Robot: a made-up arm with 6 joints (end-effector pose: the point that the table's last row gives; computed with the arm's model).
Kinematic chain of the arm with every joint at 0, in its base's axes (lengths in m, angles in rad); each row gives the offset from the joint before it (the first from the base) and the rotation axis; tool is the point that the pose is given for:
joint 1: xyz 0 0 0.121 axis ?
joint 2: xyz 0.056 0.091 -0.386 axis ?
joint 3: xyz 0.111 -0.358 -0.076 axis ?
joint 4: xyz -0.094 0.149 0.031 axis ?
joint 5: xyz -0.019 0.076 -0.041 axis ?
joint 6: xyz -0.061 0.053 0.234 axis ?
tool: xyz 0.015 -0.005 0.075
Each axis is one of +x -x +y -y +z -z.
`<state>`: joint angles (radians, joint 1 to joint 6).
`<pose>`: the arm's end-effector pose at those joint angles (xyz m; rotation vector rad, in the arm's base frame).
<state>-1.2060 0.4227 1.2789 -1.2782 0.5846 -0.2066</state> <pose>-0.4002 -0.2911 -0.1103 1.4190 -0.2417 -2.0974</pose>
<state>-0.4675 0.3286 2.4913 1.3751 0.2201 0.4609</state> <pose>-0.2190 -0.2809 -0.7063 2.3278 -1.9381 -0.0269</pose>
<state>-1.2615 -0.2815 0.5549 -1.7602 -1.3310 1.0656</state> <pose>-0.3748 -0.2605 -0.1596 -1.5248 -1.0906 1.6022</pose>
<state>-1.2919 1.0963 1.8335 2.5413 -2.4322 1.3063</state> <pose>-0.1871 0.1338 -0.3797 0.0228 -0.7140 -1.8654</pose>
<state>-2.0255 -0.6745 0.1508 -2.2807 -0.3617 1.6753</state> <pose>-0.0967 -0.1110 0.1347 -0.0468 0.3344 0.3598</pose>
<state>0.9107 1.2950 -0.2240 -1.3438 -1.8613 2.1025</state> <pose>0.1276 0.2245 -0.7445 -1.9997 2.0818 -0.2400</pose>
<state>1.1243 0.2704 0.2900 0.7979 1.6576 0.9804</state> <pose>0.0669 -0.2906 -0.5140 2.0480 0.0701 0.2443</pose>
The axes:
joint 1: +z
joint 2: +x
joint 3: +x
joint 4: +z
joint 5: -y
joint 6: -z

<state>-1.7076 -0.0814 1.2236 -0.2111 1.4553 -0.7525</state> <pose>-0.0759 0.2351 -0.0010 -0.9386 -1.2547 -1.7274</pose>
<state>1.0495 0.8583 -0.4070 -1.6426 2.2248 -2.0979</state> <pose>-0.1873 0.3765 -0.6512 -1.8714 -0.4109 1.0924</pose>
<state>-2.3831 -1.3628 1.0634 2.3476 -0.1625 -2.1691</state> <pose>0.0430 -0.0361 0.3544 0.5239 -0.0218 2.1117</pose>
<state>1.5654 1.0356 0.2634 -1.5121 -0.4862 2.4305</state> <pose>0.2886 0.1977 -0.4374 -1.9818 0.7759 -1.5834</pose>
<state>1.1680 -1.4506 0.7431 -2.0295 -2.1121 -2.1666</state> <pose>0.2394 -0.0166 0.1027 1.6122 -0.0913 1.3314</pose>
